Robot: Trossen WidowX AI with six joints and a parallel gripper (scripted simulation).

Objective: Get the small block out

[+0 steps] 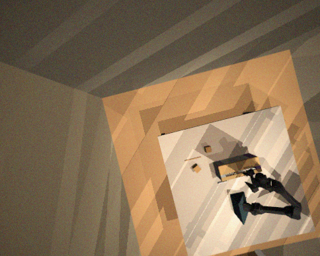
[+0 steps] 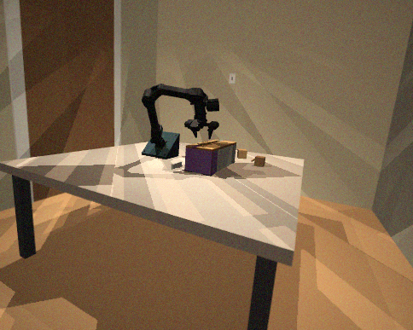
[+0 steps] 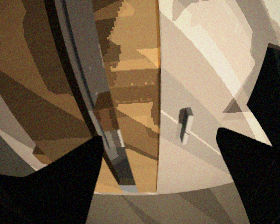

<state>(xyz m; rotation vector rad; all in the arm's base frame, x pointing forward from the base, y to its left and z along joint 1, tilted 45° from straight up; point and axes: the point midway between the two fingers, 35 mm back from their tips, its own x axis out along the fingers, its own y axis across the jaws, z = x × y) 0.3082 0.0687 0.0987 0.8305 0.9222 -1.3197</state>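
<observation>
Now: the box 9 cm below my gripper tip and 3 cm ahead of it. From my gripper tip the other things lie so: thin stick: 40 cm to the left, 20 cm ahead, 15 cm below.
</observation>
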